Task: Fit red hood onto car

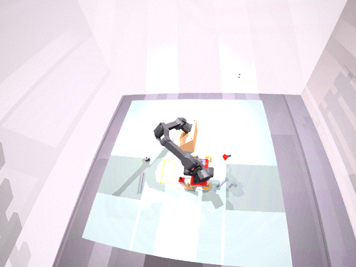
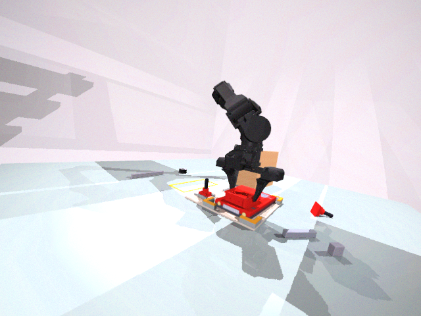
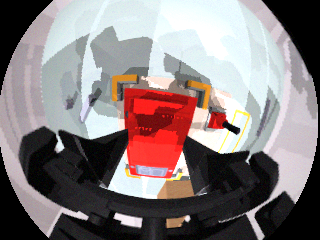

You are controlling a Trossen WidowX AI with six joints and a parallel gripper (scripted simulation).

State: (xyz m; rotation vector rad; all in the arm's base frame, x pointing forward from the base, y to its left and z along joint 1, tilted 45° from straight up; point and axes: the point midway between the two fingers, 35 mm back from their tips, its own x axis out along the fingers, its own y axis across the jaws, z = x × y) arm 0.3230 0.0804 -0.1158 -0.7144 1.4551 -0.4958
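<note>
The red hood lies 10 mm above my gripper tip. Also, from my gripper tip: grey bar: 390 mm to the right, 120 mm ahead, 30 mm below; then grey engine block: 10 mm below; then black tyre: 420 mm to the right, 70 mm behind, 30 mm below.
</note>
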